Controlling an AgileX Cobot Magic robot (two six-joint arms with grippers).
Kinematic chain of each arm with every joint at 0, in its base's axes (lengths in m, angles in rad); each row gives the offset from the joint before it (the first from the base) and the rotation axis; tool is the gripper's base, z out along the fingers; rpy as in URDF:
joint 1: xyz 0 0 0.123 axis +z
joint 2: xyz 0 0 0 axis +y
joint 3: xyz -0.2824 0 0.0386 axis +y
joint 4: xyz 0.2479 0 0.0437 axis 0.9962 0 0.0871
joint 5: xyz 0 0 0 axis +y
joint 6: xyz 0.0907 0 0.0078 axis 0.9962 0 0.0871
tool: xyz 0 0 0 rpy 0 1.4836 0
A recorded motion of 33 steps. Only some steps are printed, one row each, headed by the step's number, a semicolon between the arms.
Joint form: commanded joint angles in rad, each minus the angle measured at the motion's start. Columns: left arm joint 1, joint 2, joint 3, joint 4, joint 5, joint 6; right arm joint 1, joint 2, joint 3, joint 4, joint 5, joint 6.
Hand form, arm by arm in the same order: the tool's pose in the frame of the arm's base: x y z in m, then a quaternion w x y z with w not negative. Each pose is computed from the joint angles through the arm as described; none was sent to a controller.
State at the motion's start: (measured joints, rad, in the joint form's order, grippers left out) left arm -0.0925 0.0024 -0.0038 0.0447 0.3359 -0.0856; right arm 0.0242 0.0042 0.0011 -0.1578 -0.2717 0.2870
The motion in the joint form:
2: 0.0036 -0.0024 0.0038 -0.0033 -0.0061 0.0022; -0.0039 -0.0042 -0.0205 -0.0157 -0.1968 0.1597
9: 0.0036 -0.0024 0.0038 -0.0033 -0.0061 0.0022; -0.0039 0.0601 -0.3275 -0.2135 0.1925 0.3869
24: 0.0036 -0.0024 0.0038 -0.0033 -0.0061 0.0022; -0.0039 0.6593 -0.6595 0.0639 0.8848 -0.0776
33: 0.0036 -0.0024 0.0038 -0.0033 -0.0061 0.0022; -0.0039 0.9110 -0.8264 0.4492 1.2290 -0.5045
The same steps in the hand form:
2: 0.0537 -0.0036 0.1833 0.61542 0.01345 0.78727 -0.03574; 0.0410 0.0079 0.2589 0.86295 0.03098 0.48005 0.15463
9: 0.0537 -0.0036 0.1833 0.61542 0.01345 0.78727 -0.03574; 0.0317 0.0032 0.3234 0.82749 0.06471 0.53907 0.14312
24: 0.0537 -0.0036 0.1833 0.61542 0.01345 0.78727 -0.03574; 0.1279 -0.0023 0.3238 0.49784 0.06204 0.86492 0.01464
33: 0.0537 -0.0036 0.1833 0.61542 0.01345 0.78727 -0.03574; 0.1609 0.0247 0.3201 0.30966 -0.06822 0.94218 0.10839

